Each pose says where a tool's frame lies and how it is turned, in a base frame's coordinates. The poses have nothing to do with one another.
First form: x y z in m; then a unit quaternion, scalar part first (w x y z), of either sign.
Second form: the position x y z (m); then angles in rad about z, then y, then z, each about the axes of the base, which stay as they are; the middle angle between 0 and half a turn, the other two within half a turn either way. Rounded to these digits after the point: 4 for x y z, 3 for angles.
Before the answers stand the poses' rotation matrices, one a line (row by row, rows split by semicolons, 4 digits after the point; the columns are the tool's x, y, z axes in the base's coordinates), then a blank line. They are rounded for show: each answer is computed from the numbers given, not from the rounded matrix.
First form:
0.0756 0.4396 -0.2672 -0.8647 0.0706 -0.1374 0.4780
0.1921 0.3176 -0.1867 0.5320 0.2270 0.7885 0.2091
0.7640 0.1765 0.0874 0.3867 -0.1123 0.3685 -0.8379
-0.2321 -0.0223 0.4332 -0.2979 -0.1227 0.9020 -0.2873
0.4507 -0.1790 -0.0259 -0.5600 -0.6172 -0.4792 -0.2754
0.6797 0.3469 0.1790 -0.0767 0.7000 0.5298 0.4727
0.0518 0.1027 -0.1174 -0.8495 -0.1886 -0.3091 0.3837
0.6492 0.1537 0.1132 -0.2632 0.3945 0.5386 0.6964
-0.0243 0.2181 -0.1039 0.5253 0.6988 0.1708 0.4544
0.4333 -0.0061 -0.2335 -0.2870 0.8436 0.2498 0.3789
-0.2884 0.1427 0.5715 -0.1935 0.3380 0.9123 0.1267
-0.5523 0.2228 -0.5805 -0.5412 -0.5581 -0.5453 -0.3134
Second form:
0.5053 0.8072 0.3051; -0.8460 0.5331 -0.0093; -0.1701 -0.2534 0.9523
-0.3309 0.1355 0.9339; 0.5805 0.8095 0.0882; -0.7440 0.5713 -0.3465
-0.6757 0.5653 0.4732; -0.7308 -0.4294 -0.5307; -0.0968 -0.7044 0.7032
-0.7924 -0.3925 -0.4669; -0.0502 0.8048 -0.5914; 0.6079 -0.4452 -0.6574
0.3891 0.2831 0.8766; 0.9000 0.0865 -0.4273; -0.1967 0.9552 -0.2211
-0.0083 0.8142 0.5805; 0.6692 -0.4269 0.6082; 0.7430 0.3935 -0.5414
0.5145 0.7685 0.3804; -0.5353 0.6344 -0.5576; -0.6699 0.0832 0.7378
-0.5502 0.7916 0.2659; 0.0584 -0.2812 0.9579; 0.8330 0.5425 0.1085
0.5287 -0.2387 0.8146; 0.7162 -0.3897 -0.5790; 0.4557 0.8895 -0.0351
0.5881 0.6390 0.4959; 0.2040 -0.7105 0.6735; 0.7827 -0.2949 -0.5481
-0.6966 0.6657 -0.2674; 0.5677 0.7394 0.3620; 0.4387 0.1004 -0.8930
0.2088 0.2695 0.9401; 0.9479 0.1806 -0.2623; -0.2404 0.9459 -0.2177

0.0756 0.4396 -0.2672 -0.980 0.310 -0.030
0.1921 0.3176 -0.1867 0.655 1.925 0.094
0.7640 0.1765 0.0874 -1.434 0.791 -0.843
-0.2321 -0.0223 0.4332 -2.510 2.288 -2.239
0.4507 -0.1790 -0.0259 1.368 1.794 -0.454
0.6797 0.3469 0.1790 2.655 2.143 0.809
0.0518 0.1027 -0.1174 0.124 0.741 -0.972
0.6492 0.1537 0.1132 2.564 1.462 1.300
-0.0243 0.2181 -0.1039 2.044 1.606 -0.618
0.4333 -0.0061 -0.2335 -2.781 2.151 0.936
-0.2884 0.1427 0.5715 2.917 2.675 2.207
-0.5523 0.2228 -0.5805 1.322 1.790 -0.272

